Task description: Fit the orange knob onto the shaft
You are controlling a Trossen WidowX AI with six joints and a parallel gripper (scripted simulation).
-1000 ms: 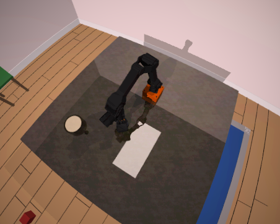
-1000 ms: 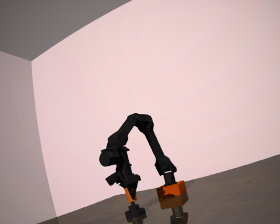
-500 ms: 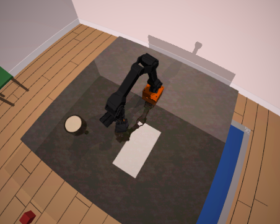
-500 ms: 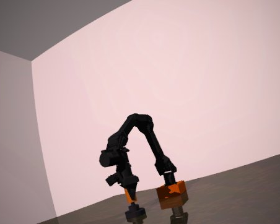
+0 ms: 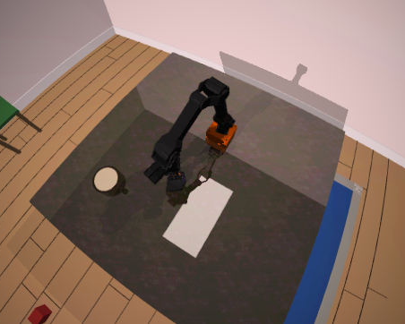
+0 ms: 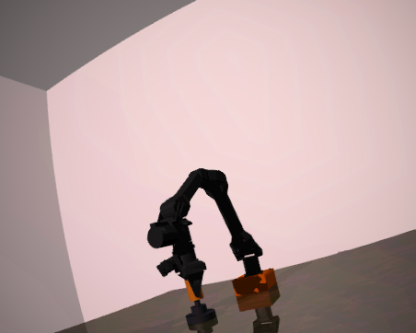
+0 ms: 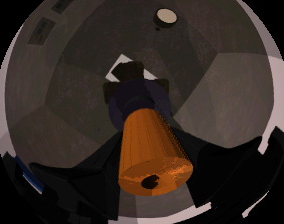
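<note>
The orange knob lies 20 mm above my gripper tip. From my gripper tip the other things lie so: dark round pedestal (40 mm below).
</note>
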